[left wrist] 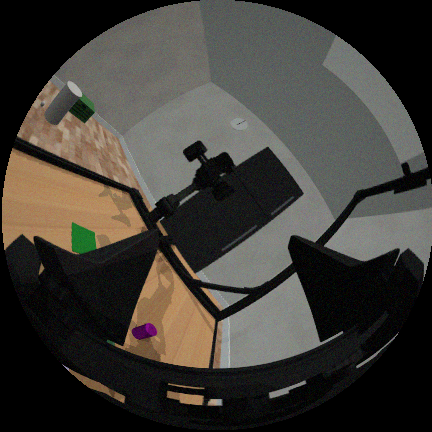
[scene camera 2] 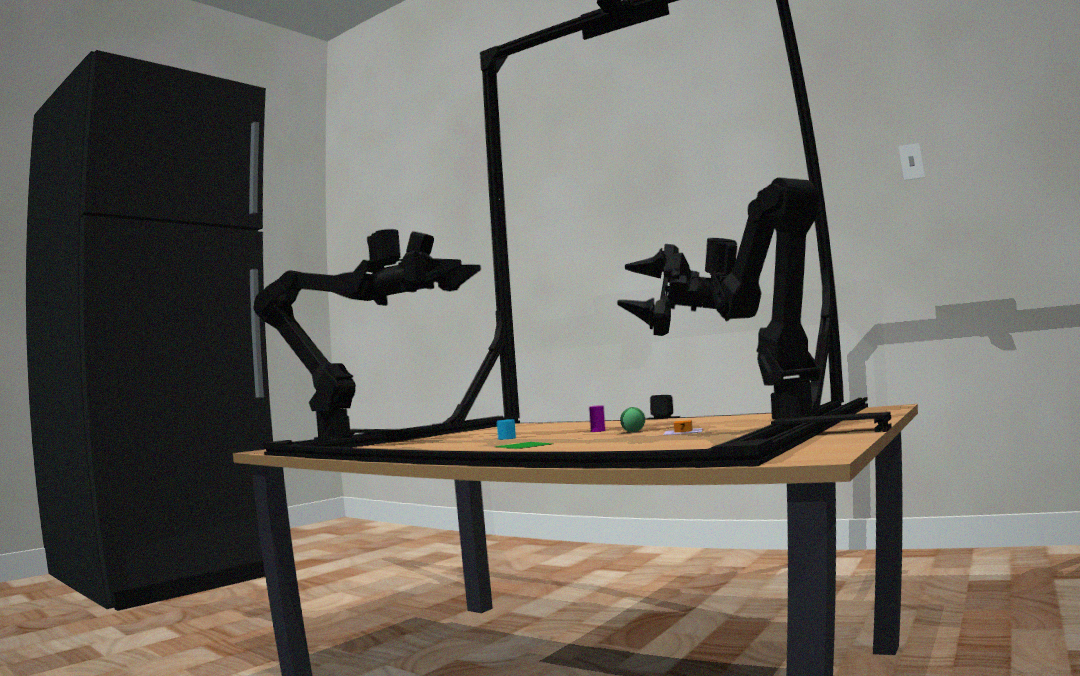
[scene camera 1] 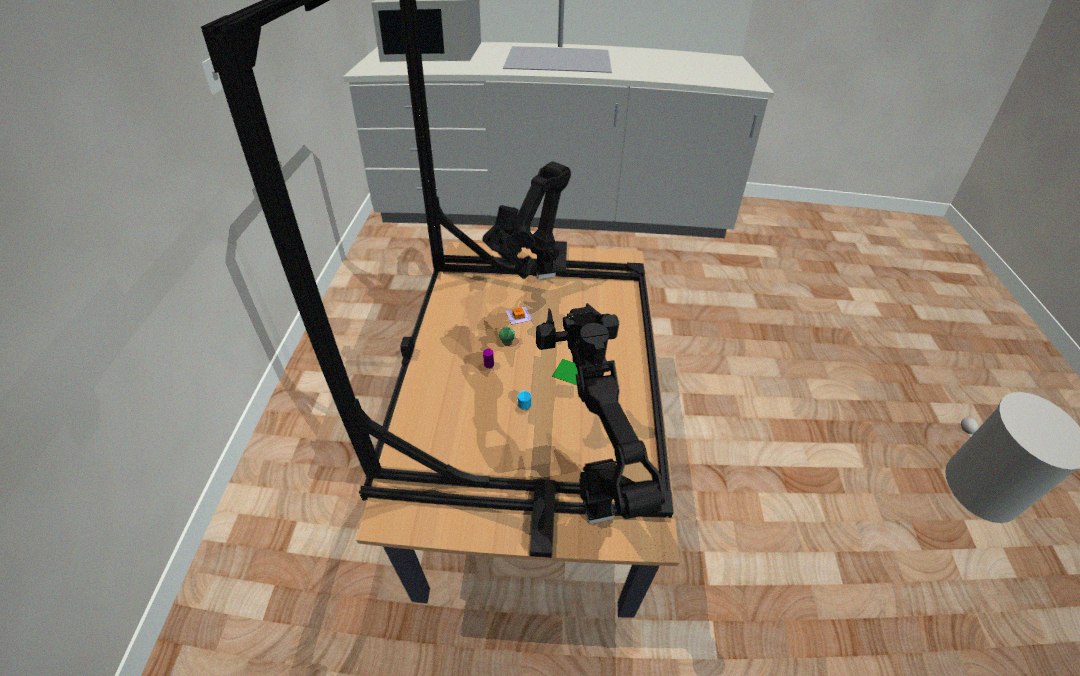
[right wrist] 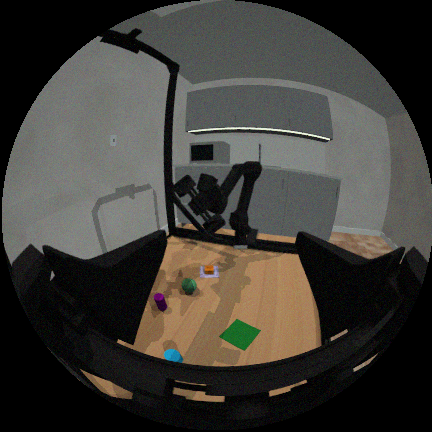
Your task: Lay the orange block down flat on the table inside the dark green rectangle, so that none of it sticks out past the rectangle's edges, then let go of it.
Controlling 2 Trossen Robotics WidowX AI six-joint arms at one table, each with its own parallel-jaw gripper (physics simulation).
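Places are measured from the left arm's base along level axes (x right, y ahead, z up), in centimetres.
Pixels of known places: left gripper, fingertip midpoint: (left wrist: pixel 226 239) (scene camera 2: pixel 621 284) (scene camera 1: pixel 518 264) (right wrist: pixel 197 207); right gripper, fingertip midpoint: (left wrist: pixel 211 165) (scene camera 2: pixel 471 264) (scene camera 1: pixel 567 307) (right wrist: pixel 233 237); left arm's base at its link origin: (scene camera 2: pixel 793 419) (scene camera 1: pixel 544 268) (right wrist: pixel 239 241); right arm's base at its link origin: (left wrist: pixel 151 217) (scene camera 2: pixel 333 437) (scene camera 1: pixel 598 505).
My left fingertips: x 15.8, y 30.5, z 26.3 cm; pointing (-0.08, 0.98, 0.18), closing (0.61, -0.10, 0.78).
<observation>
Ahead of a thing's pixels: the offset from my left fingertips to its top centre. "pt": to the spot under its first point. Level surfaces: height alone.
The orange block {dy -10.0, dx -1.8, dz -26.3 cm} (scene camera 1: pixel 518 313) (scene camera 2: pixel 683 426) (right wrist: pixel 208 269) lies on a small lavender mat {dz -28.1 cm} (scene camera 1: pixel 526 316) (right wrist: pixel 216 274), apart from the green rectangle. The flat green rectangle {pt dy +17.5, dx -10.3, dz -28.1 cm} (scene camera 1: pixel 566 371) (scene camera 2: pixel 523 445) (left wrist: pixel 83 238) (right wrist: pixel 240 334) lies on the table; the right arm covers part of it in scene camera 1. My left gripper (scene camera 2: pixel 622 283) (left wrist: pixel 226 239) is open and empty, high above the table, its fingers one above the other in scene camera 2. The block does not show in the left wrist view. My right gripper (scene camera 2: pixel 476 271) is open and empty, raised and roughly level.
A green ball {dy +0.5, dx +4.1, dz -23.4 cm} (scene camera 1: pixel 506 335) (scene camera 2: pixel 632 419) (right wrist: pixel 188 286) rests near the lavender mat. A purple cylinder {dy +9.4, dx +11.4, dz -23.1 cm} (scene camera 1: pixel 488 358) (scene camera 2: pixel 596 418) (left wrist: pixel 144 331) (right wrist: pixel 160 302) and a blue cylinder {dy +26.7, dx +4.5, dz -24.6 cm} (scene camera 1: pixel 523 400) (scene camera 2: pixel 506 428) (right wrist: pixel 173 355) stand on the table. Black frame rails run along the table's edges.
</observation>
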